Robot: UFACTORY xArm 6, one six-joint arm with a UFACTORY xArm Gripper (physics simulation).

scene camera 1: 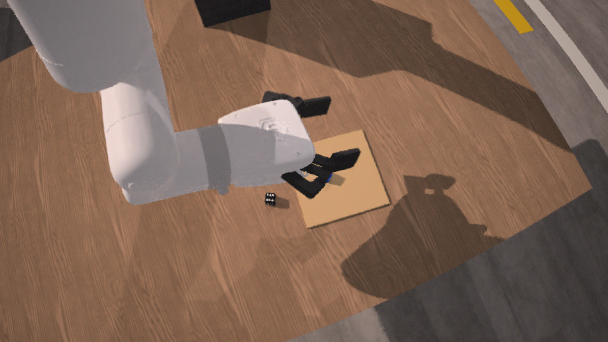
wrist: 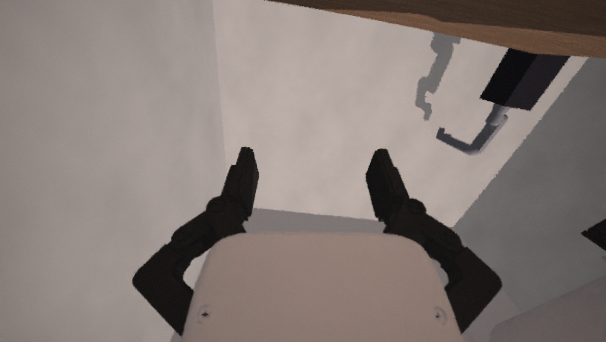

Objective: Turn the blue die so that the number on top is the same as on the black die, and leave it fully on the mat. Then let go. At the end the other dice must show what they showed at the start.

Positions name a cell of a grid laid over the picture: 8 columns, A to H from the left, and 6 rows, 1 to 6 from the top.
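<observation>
The gripper (scene camera 1: E3) is in view, and the wrist view also has the gripper (wrist: E3). There is a tan mat (scene camera 1: E4) as well, but in the wrist view the mat is out of frame.
</observation>
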